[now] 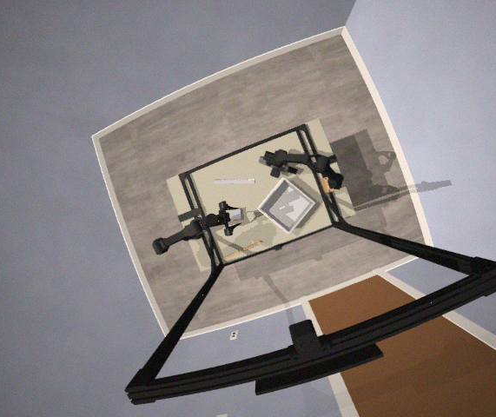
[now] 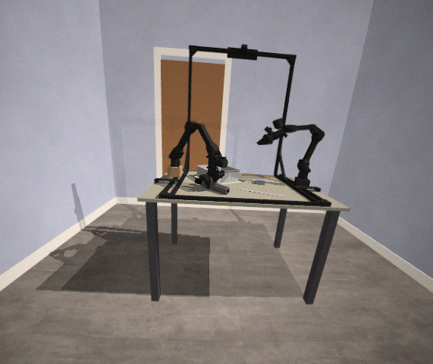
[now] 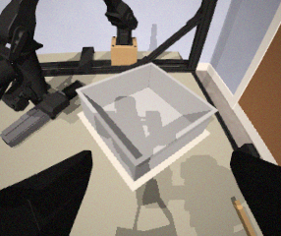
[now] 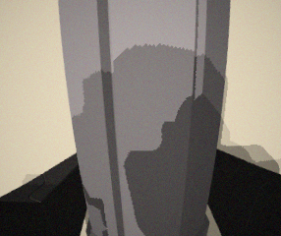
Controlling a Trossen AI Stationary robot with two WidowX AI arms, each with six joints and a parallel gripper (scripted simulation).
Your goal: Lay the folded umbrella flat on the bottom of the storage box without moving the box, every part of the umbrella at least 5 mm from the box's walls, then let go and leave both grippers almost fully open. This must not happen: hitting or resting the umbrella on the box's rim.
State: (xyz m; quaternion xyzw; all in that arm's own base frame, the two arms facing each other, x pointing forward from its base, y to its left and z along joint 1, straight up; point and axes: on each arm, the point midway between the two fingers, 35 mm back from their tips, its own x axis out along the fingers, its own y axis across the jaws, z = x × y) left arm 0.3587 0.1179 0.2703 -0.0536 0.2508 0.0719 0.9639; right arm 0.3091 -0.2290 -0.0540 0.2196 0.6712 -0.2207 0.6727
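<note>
My right gripper is now 280 mm past the storage box, 40 mm to the right of it and 10 mm below it. From my right hand the other things lie so: white ruler: 330 mm to the left, 40 mm below, 10 mm ahead; then folded umbrella: 10 mm below; then grey cube: 390 mm to the left, 220 mm behind, 20 mm below.
</note>
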